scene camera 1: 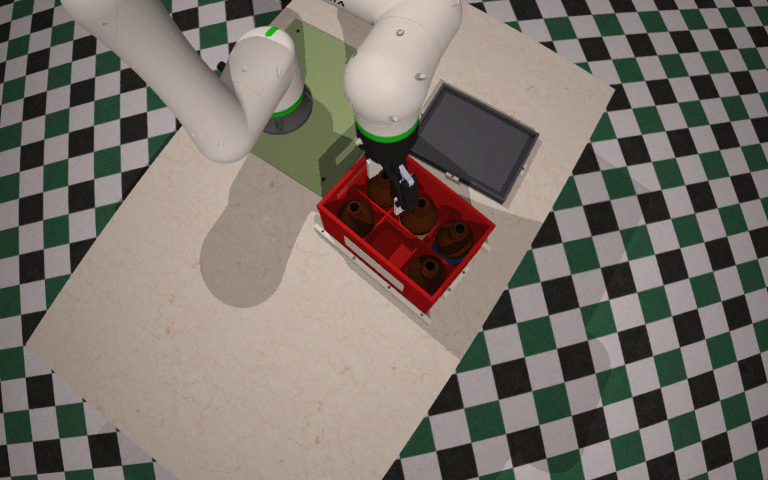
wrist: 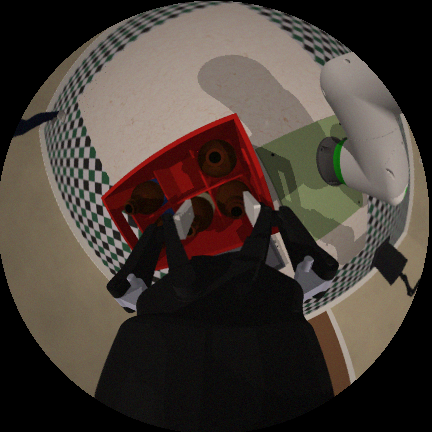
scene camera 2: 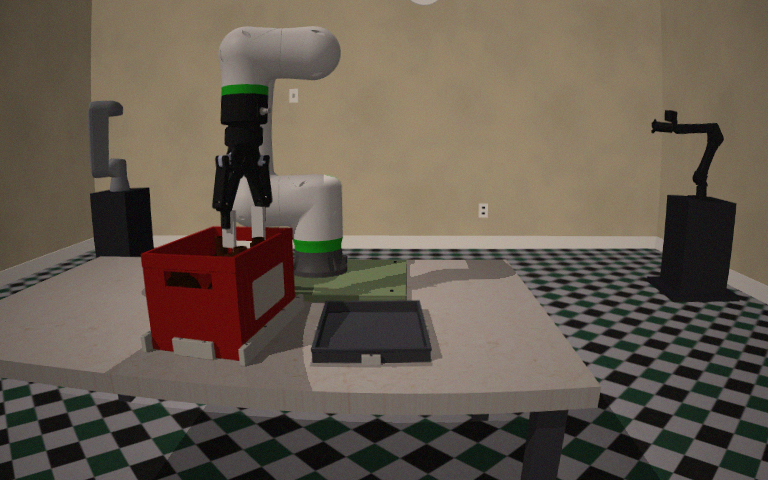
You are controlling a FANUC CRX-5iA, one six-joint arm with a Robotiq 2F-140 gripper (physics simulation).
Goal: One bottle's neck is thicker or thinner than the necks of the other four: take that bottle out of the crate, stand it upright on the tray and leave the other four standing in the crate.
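Frame: origin at the arm's base, x left, y up, z ahead, level; centimetres.
Where they show: gripper, between the fingertips: (scene camera 1: 388, 191) (wrist: 217, 203) (scene camera 2: 244, 244); arm's base, origin of its link: (scene camera 1: 281, 106) (wrist: 333, 160) (scene camera 2: 318, 270).
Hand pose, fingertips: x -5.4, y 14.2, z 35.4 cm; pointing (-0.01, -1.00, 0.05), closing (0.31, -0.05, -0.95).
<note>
Things, the pixels of their centre, and the offset from my fingertips. "pt": a spot on its surface instead.
- red crate, middle of its body: (scene camera 2: 225, 285) (scene camera 1: 404, 228) (wrist: 189, 196) dx -2.1, dy -6.7, dz +5.9 cm
- dark grey tray, a spot on its surface: (scene camera 2: 370, 328) (scene camera 1: 463, 140) pt dx +25.0, dy -15.0, dz +2.4 cm
- small pale block, a spot on its surface: (scene camera 2: 370, 358) pt dx +27.4, dy -14.3, dz +17.5 cm
A red crate (scene camera 1: 329, 224) (scene camera 2: 192, 316) has six compartments. Five brown bottles stand in it: one at the left (scene camera 1: 355, 219) (wrist: 225, 170), one at the back left (scene camera 1: 378, 192) (wrist: 229, 194), one at the back middle (scene camera 1: 423, 220) (wrist: 202, 215), and two at the right (scene camera 1: 454, 242) (scene camera 1: 425, 276). The front middle compartment is empty. Which neck differs I cannot tell. My gripper (scene camera 1: 385, 189) (scene camera 2: 243, 240) (wrist: 217, 203) is open, its pale pads reaching down at the crate's rim. The back-left bottle's neck shows between them, nearer the right pad in the wrist view. The dark grey tray (scene camera 1: 475, 141) (scene camera 2: 370, 328) holds no bottle.
Pale guide strips (scene camera 1: 370, 277) (scene camera 2: 193, 348) border the crate's foot. A green plate (scene camera 1: 325, 79) (scene camera 2: 362, 277) under the arm's base lies behind the crate. The tray lies close beside the crate, with a small pale block (scene camera 2: 370, 358) at its edge.
</note>
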